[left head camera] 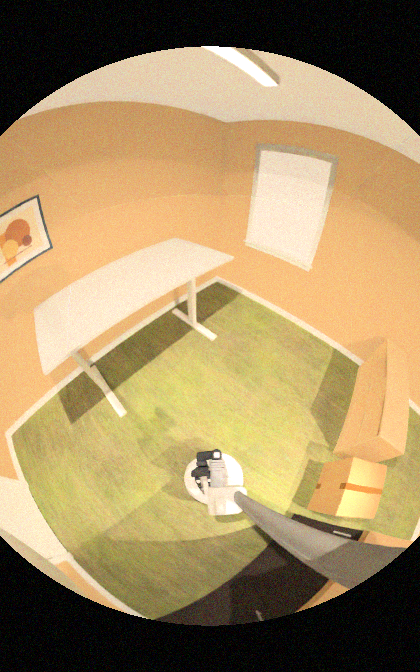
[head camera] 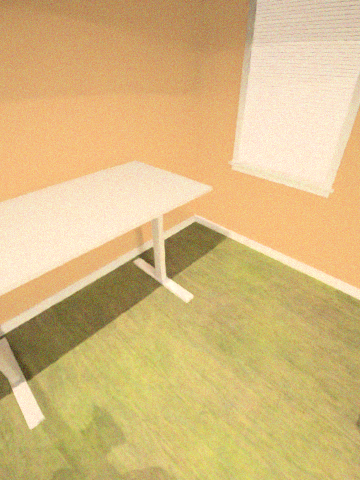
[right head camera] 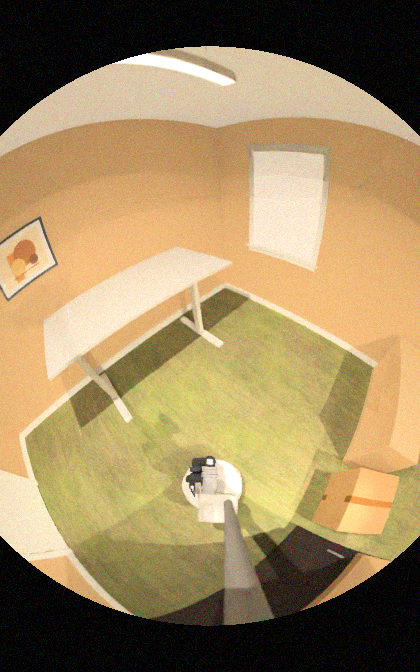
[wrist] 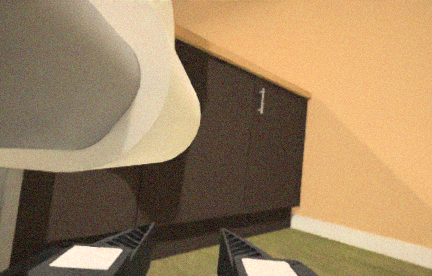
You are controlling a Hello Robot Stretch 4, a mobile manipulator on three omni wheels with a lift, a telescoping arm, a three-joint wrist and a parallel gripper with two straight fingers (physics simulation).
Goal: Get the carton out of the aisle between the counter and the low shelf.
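Frame: origin at the robot's base, x ahead, y left, z up, level; centimetres.
Seen in the pictures: gripper, fingertip midpoint: [wrist: 186, 246].
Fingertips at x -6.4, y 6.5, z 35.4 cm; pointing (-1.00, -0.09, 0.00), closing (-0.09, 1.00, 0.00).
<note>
A point is followed by its place in that frame.
The carton [left head camera: 360, 502] [right head camera: 367, 517], a light brown box with a darker tape strip, stands on the floor at the lower right of both side head views. It is between the dark counter [left head camera: 290, 570] [right head camera: 310, 560] [wrist: 225, 140] {z 48.0, x -115.9, y 7.6 cm} and a wooden block-like unit [left head camera: 367, 405] [right head camera: 382, 415], which appears to be the low shelf. The carton does not show in the wrist view. My gripper [wrist: 186, 246] {z 35.4, x -6.4, y 6.5 cm} is open partway, with no object between its fingers. It points towards floor near the counter's foot, apart from the carton. In the side head views the gripper is small and dark.
A white table [head camera: 100, 215] {z 92.3, x 113.4, y 41.3 cm} [left head camera: 130, 295] [right head camera: 135, 300] stands along the far left wall, its feet reaching out over the floor. A window [head camera: 297, 110] {z 129.5, x 202.7, y -82.1 cm} [left head camera: 292, 205] [right head camera: 287, 205] is in the adjoining wall. White baseboards edge the floor.
</note>
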